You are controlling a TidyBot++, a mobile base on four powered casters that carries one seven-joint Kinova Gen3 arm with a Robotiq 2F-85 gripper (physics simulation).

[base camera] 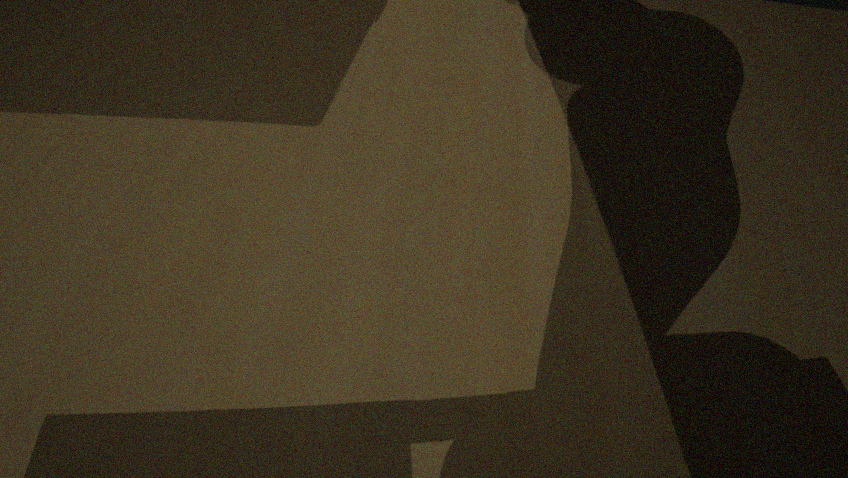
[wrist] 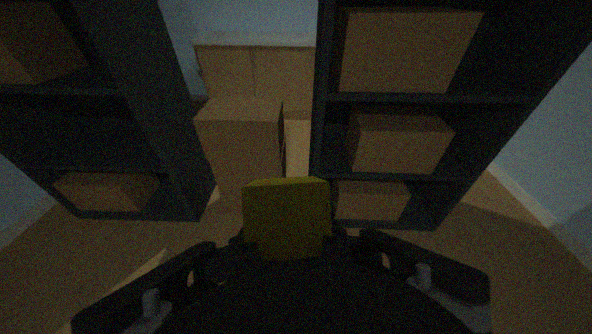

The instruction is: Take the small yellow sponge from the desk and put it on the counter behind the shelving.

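Frame: origin at the arm's base, x right, y down, z ahead, level; millimetres.
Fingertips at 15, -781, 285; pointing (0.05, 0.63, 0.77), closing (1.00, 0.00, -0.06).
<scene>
Offsets run from my fingertips to a thing's top centre, as dx, dy, dz. Level surfaces: height alone.
The small yellow sponge @[-2, -72, -28] [wrist: 287, 216] is a yellow block in the lower middle of the wrist view. My gripper [wrist: 287, 229] is shut on it and holds it in the air. Dark shelving shows on both sides: a left unit [wrist: 150, 100] and a right unit [wrist: 430, 177]. Between and beyond them, a wooden counter-like block [wrist: 240, 145] stands in the gap, its lower part partly hidden behind the sponge. The sponge and the gripper do not show in the base camera view.
Wooden boxes [wrist: 407, 50] [wrist: 400, 150] sit in the right unit, and another box @[-1186, +832, +1182] [wrist: 105, 192] sits low in the left one. A wooden cabinet [wrist: 285, 72] stands against the back wall [wrist: 255, 20]. The base camera shows dim floor @[dy +1178] [base camera: 267, 237] with dark shadows on the right.
</scene>
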